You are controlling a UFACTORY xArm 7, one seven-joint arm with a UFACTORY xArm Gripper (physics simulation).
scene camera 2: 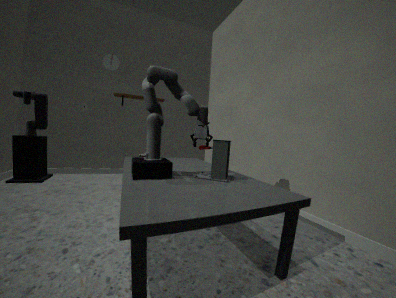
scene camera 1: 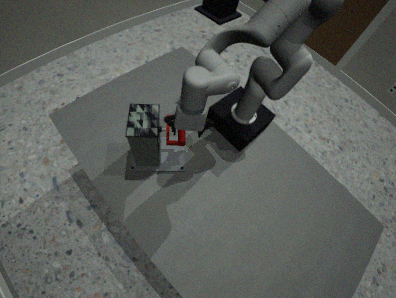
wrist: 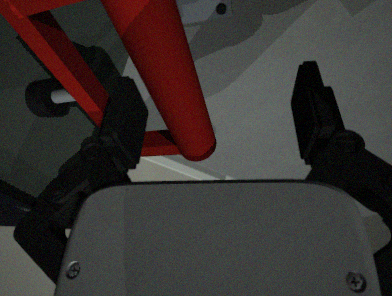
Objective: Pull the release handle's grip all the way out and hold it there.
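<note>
The release handle is a red frame with a thick round grip (scene camera 1: 182,137) (scene camera 2: 205,147) (wrist: 170,75). A pale rod (wrist: 62,96) joins it to the upright grey-green box (scene camera 1: 145,150) (scene camera 2: 221,160) (wrist: 20,145). A gap shows between the frame and the box. My gripper (scene camera 1: 187,133) (scene camera 2: 202,144) (wrist: 214,88) is open and points down at the handle. In the wrist view the grip's rounded end lies between the two fingers, closer to the left one. The left finger appears at the frame's opening, the right finger well out on the grip's other side. Finger depth is hard to tell.
The box stands on a thin base plate on the grey table (scene camera 1: 260,215) (scene camera 2: 210,200). The arm's black base block (scene camera 1: 227,127) (scene camera 2: 152,170) is on the handle's side of the box. Another robot on a black pedestal (scene camera 2: 30,157) stands on the floor away from the table.
</note>
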